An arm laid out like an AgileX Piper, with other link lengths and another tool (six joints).
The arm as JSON. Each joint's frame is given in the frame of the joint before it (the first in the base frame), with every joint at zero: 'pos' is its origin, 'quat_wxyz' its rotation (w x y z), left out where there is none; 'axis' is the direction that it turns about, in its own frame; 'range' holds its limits. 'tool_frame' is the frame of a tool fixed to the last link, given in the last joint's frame.
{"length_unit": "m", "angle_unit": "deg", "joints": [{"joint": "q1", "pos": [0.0, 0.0, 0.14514], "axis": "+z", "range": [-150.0, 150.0]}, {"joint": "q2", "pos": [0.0, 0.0, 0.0], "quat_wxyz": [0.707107, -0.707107, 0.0, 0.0], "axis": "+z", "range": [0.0, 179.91]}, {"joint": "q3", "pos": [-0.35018, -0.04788, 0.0], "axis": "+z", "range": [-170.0, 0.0]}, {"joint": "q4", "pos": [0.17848, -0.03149, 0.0], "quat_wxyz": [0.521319, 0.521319, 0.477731, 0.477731], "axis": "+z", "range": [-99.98, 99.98]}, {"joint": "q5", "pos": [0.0, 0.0, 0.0], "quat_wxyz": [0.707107, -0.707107, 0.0, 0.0], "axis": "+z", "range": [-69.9, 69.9]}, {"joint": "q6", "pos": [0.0, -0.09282, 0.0], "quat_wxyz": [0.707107, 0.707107, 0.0, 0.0], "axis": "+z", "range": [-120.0, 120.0]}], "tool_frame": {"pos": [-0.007, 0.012, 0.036], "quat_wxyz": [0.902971, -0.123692, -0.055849, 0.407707]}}
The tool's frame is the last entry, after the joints.
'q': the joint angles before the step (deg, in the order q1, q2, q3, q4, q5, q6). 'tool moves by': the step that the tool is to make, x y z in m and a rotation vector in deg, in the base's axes. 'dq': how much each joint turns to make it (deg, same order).
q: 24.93, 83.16, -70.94, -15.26, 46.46, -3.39
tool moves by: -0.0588, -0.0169, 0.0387, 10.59, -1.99, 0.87
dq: -3.23, -11.20, -0.01, 13.28, 4.45, -6.74
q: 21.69, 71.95, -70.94, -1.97, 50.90, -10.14
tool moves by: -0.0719, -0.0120, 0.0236, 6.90, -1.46, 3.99
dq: -0.10, -11.31, 0.02, 8.45, 7.49, -3.37
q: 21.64, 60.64, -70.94, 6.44, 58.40, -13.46
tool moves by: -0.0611, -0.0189, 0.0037, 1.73, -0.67, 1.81
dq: 0.07, -9.46, 0.12, 1.94, 8.15, -0.14
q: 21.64, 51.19, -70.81, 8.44, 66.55, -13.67
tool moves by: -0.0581, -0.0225, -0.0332, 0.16, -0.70, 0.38
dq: -0.01, -11.71, 8.41, 0.08, 2.62, -0.01
